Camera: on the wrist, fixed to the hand. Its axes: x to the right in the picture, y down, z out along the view.
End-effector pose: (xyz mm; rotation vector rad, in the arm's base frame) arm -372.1 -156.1 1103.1 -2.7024 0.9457 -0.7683
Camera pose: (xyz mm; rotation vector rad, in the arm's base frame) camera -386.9 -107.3 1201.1 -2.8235 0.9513 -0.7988
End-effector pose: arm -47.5 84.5 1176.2 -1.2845 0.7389 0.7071
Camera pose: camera -5.2 -14.8 1200.0 -1.4098 0.7005 0.6900
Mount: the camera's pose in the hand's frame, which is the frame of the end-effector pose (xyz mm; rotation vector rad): 0.2 -62.2 -91.3 -0.1050 0.0342 -0.0528
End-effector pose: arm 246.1 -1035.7 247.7 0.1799 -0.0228 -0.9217
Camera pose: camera 205.9 -1059.4 147.6 0.0991 0.0622 -0.9699
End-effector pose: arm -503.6 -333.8 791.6 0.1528 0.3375 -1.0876
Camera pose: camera -576.3 -336.5 708.5 0.0694 0.4305 -1.1178
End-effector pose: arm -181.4 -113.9 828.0 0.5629 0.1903 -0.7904
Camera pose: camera -221.8 -99.5 726.2 0.4739 0.2775 -0.8174
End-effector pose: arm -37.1 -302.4 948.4 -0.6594 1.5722 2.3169
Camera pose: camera 11.2 -363.4 869.9 -0.7595 1.4371 2.3742
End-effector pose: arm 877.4 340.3 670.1 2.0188 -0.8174 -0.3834
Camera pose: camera 952.6 421.2 668.4 1.9469 -0.7097 -0.4123
